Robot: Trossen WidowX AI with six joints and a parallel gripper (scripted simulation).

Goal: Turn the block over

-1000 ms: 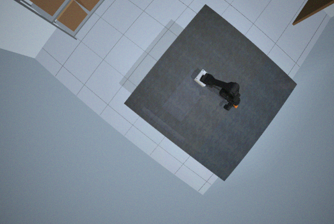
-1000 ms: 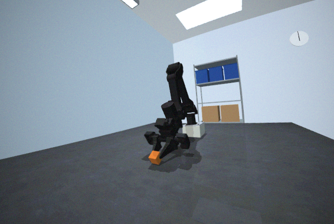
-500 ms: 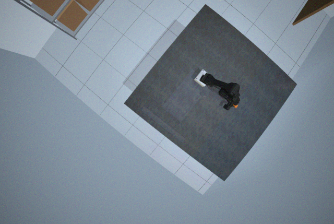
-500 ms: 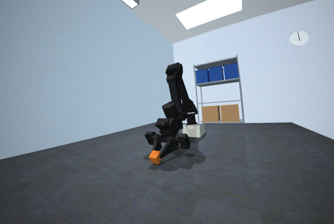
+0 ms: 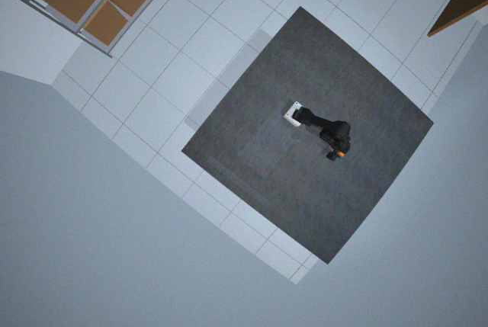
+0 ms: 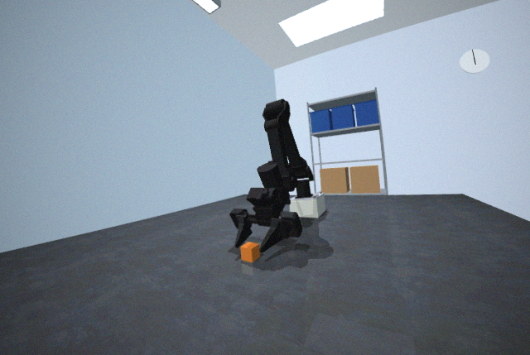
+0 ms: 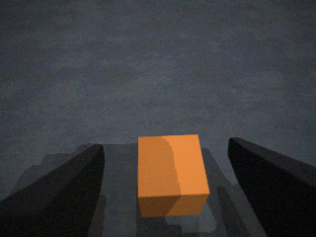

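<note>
Right now my gripper tip is 1 cm past the orange block and 2 cm above it.
</note>
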